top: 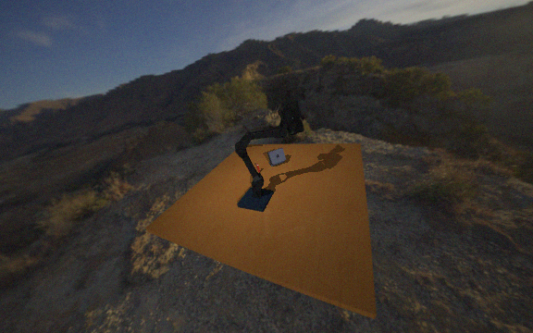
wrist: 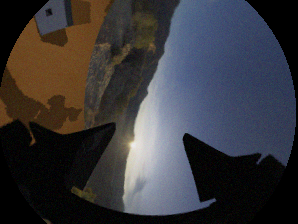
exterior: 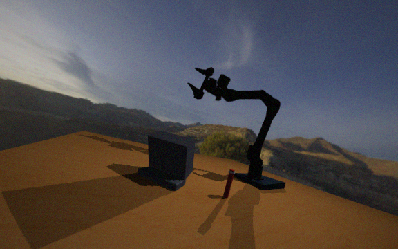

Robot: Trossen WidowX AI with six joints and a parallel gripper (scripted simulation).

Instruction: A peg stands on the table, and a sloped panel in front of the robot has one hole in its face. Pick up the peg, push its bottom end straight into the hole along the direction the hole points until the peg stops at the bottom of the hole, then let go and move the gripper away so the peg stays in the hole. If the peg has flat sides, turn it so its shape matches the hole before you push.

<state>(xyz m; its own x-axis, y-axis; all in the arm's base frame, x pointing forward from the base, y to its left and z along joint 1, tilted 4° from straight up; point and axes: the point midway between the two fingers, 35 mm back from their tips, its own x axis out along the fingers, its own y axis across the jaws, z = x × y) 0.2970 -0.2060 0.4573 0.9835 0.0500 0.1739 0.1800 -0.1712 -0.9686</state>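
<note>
Right now the red peg is 6 cm behind my gripper tip, 37 cm to the left of it and 40 cm below it. From my gripper tip the other things lie so: flat dark foot (10 cm ahead, 27 cm to the left, 45 cm below); then sloped panel (8 cm ahead, 25 cm to the left, 38 cm below).
</note>
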